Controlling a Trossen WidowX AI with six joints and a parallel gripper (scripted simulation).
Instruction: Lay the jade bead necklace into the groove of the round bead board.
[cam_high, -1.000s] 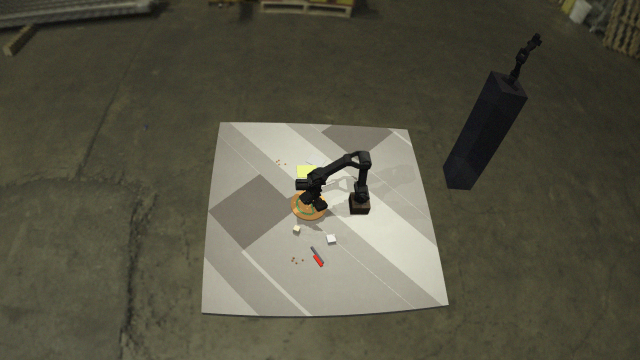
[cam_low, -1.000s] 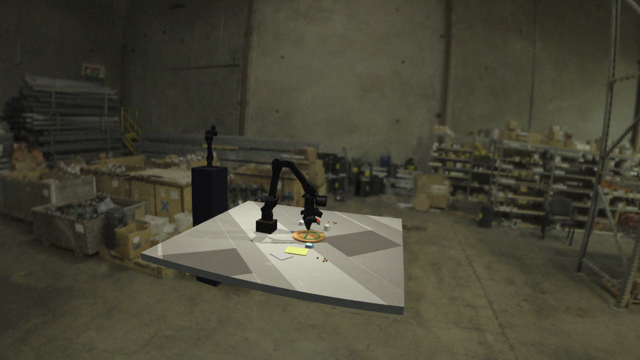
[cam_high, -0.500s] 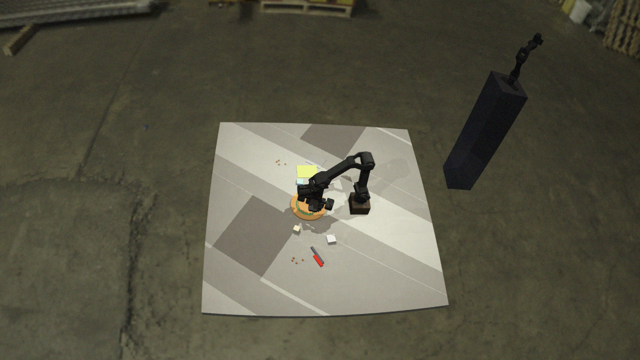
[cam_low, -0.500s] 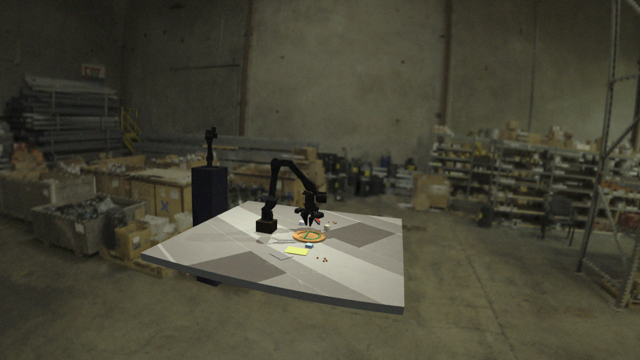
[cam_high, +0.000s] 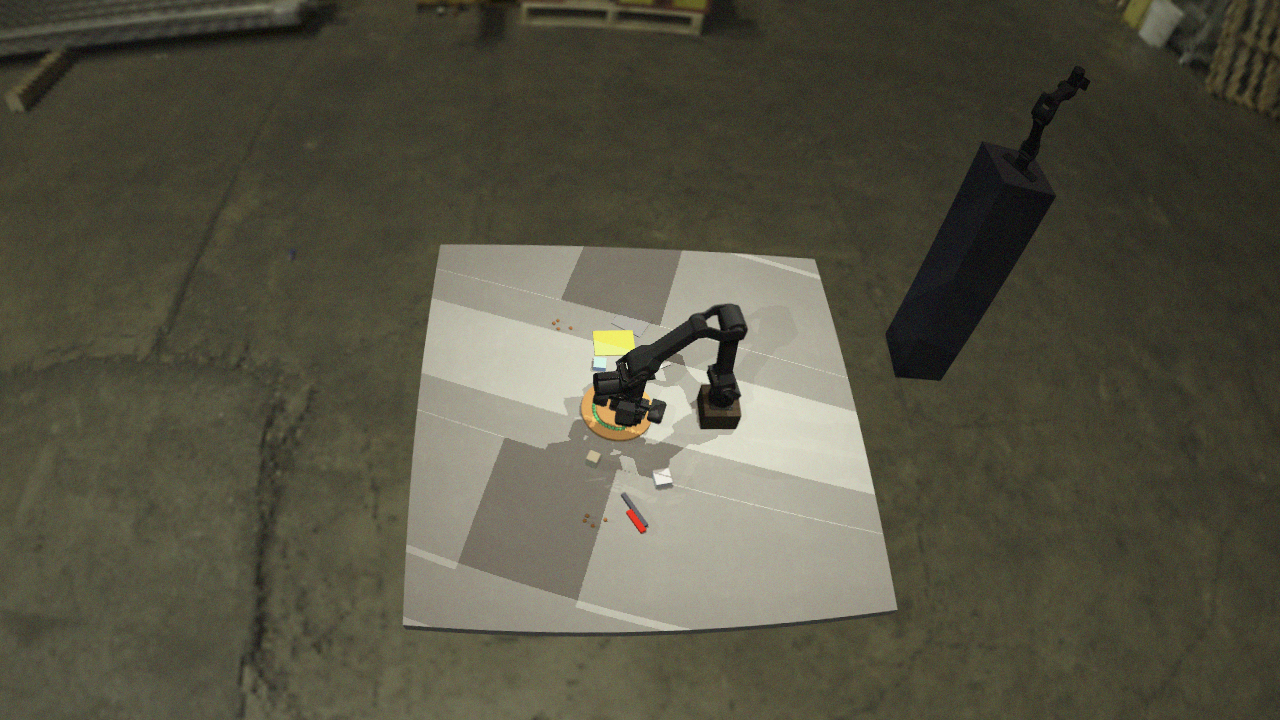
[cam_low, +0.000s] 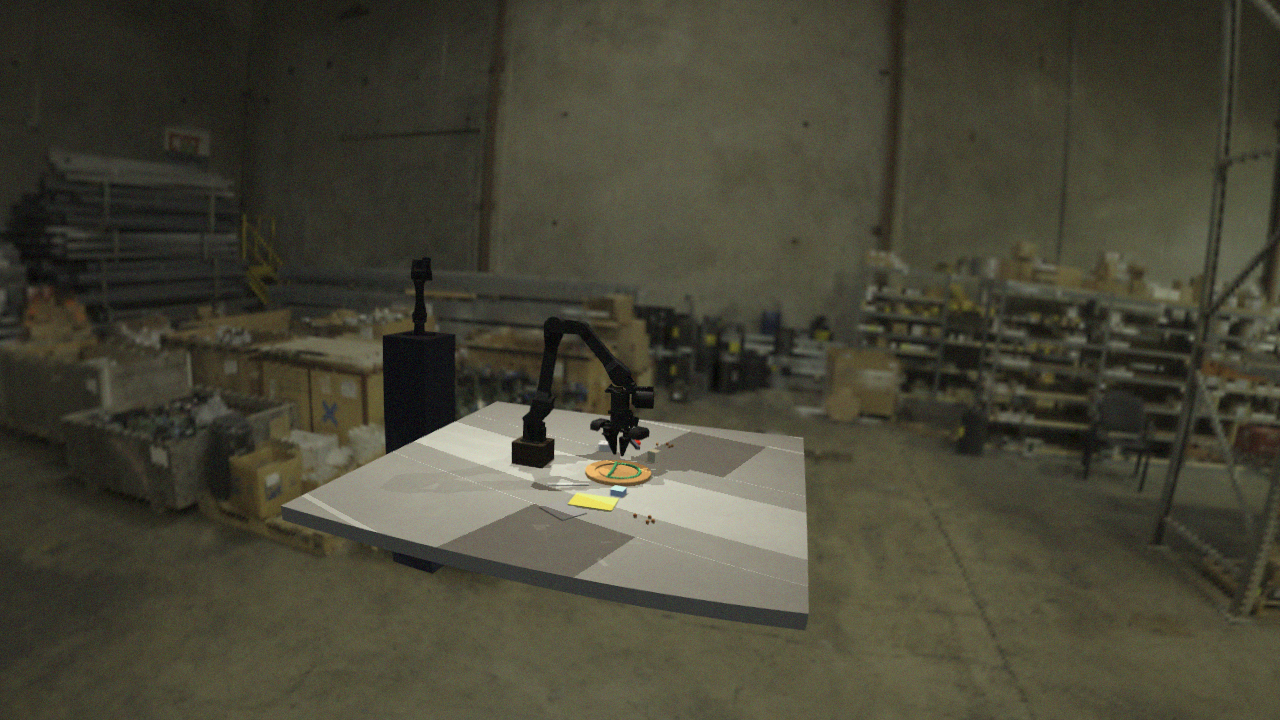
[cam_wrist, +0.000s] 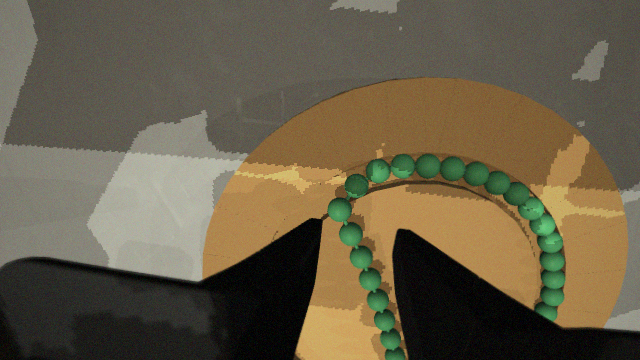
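My gripper tip is 12 cm to the right of the cream cube, 8 cm short of it and 2 cm above it. Round my gripper tip: red-handled tool: 27 cm to the left, 4 cm below, 3 cm behind; white strip: 21 cm to the right, 8 cm behind, 4 cm below; blue block: 21 cm to the right, 7 cm ahead, 3 cm below.
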